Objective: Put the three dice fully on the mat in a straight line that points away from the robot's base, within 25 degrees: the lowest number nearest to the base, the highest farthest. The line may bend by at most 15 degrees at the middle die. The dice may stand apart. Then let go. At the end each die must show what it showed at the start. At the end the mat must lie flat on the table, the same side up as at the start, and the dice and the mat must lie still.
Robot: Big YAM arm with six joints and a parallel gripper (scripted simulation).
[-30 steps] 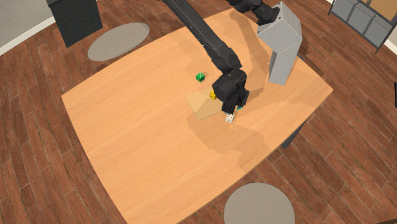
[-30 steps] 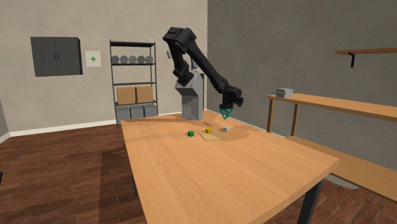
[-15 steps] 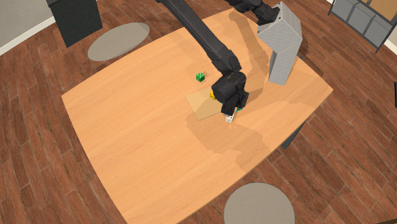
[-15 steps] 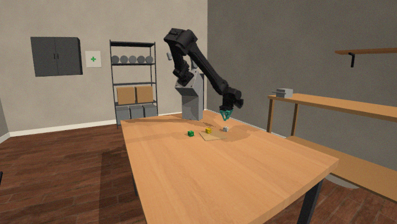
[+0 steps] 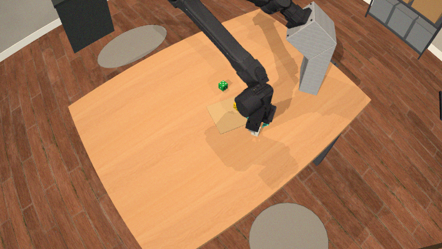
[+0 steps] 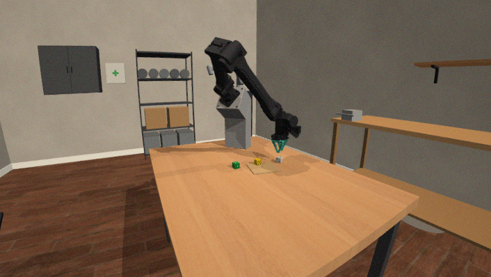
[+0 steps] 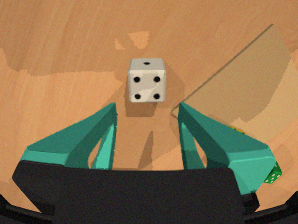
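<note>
Now: the white die 50 mm below my hand. The rest, counted from my hand: yellow die 110 mm to the right, 60 mm behind, 50 mm below; then green die 220 mm to the right, 130 mm behind, 50 mm below; then tan mat 130 mm to the right, 70 mm below, 20 mm behind.
</note>
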